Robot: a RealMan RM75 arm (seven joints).
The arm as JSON. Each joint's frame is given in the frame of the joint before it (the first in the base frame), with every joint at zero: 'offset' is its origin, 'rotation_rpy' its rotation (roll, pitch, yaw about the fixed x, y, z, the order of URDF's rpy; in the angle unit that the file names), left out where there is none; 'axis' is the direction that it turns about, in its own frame. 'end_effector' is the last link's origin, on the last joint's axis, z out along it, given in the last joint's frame.
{
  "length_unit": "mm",
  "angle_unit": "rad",
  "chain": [
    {
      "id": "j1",
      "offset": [
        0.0,
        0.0,
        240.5
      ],
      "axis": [
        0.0,
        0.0,
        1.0
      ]
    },
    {
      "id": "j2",
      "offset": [
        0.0,
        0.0,
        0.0
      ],
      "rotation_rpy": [
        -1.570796,
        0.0,
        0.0
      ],
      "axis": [
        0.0,
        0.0,
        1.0
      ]
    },
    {
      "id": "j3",
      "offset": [
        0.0,
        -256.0,
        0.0
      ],
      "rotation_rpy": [
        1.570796,
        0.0,
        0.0
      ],
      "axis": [
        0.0,
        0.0,
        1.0
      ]
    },
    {
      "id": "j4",
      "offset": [
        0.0,
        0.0,
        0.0
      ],
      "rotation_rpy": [
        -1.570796,
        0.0,
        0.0
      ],
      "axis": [
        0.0,
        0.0,
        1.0
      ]
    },
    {
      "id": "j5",
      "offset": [
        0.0,
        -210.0,
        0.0
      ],
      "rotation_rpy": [
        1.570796,
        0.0,
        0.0
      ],
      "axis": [
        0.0,
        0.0,
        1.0
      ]
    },
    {
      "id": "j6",
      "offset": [
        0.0,
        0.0,
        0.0
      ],
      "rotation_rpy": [
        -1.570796,
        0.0,
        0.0
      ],
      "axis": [
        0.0,
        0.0,
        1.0
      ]
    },
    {
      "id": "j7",
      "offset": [
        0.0,
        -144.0,
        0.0
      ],
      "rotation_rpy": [
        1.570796,
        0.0,
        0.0
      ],
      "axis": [
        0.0,
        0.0,
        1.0
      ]
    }
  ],
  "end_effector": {
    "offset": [
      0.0,
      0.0,
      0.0
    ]
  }
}
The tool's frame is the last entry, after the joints.
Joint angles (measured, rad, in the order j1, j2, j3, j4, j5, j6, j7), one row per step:
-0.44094 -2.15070 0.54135 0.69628 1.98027 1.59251 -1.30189
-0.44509 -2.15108 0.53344 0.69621 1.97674 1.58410 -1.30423
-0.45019 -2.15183 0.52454 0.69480 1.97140 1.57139 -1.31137
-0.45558 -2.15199 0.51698 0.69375 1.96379 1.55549 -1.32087
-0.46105 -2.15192 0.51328 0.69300 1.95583 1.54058 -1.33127
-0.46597 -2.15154 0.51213 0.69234 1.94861 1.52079 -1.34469
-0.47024 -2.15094 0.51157 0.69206 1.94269 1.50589 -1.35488
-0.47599 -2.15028 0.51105 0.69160 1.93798 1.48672 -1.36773
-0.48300 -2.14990 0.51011 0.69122 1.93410 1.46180 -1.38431
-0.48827 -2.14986 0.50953 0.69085 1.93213 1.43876 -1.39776
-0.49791 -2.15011 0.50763 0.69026 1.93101 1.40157 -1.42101
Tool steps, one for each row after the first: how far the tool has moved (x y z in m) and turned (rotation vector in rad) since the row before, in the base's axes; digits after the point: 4 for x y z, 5 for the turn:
0.0001 0.0025 0.0013 0.01182 -0.00247 0.00737
0.0001 0.0031 0.0012 0.01297 -0.00559 0.01395
0.0000 0.0037 0.0016 0.01464 -0.00576 0.01662
0.0004 0.0036 0.0013 0.01130 -0.00546 0.01430
-0.0001 0.0038 0.0011 0.01032 -0.00318 0.01901
0.0001 0.0031 0.0010 0.00816 -0.00249 0.01354
0.0000 0.0038 0.0010 0.00836 -0.00138 0.01704
-0.0002 0.0046 0.0010 0.00964 -0.00091 0.02267
-0.0006 0.0037 0.0006 0.00838 0.00091 0.02076
-0.0008 0.0061 0.0010 0.01249 0.00077 0.03399

